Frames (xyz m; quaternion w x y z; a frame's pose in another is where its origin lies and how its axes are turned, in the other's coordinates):
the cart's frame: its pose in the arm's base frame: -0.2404 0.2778 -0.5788 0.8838 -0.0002 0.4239 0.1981
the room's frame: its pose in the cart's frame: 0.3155 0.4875 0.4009 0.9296 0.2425 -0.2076 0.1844
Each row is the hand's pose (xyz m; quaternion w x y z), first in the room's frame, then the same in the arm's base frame.
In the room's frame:
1: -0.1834 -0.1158 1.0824 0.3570 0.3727 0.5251 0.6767
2: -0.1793 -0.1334 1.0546 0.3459 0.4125 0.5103 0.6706
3: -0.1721 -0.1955 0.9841 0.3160 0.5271 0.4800 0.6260
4: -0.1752 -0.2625 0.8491 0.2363 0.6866 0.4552 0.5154
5: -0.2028 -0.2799 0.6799 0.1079 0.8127 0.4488 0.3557
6: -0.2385 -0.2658 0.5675 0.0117 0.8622 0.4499 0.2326
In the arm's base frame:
1: 0.6242 0.2255 0.1911 0.1138 -0.4911 -0.4162 -0.7567
2: 0.6147 0.2290 0.1596 0.1314 -0.5242 -0.4122 -0.7335
3: 0.5925 0.2246 0.0681 0.1770 -0.6102 -0.4209 -0.6475
4: 0.5242 0.2402 -0.0654 0.2663 -0.7003 -0.4544 -0.4819
5: 0.4041 0.2893 -0.1787 0.3797 -0.7278 -0.4997 -0.2763
6: 0.3048 0.3284 -0.2308 0.4504 -0.7069 -0.5289 -0.1329

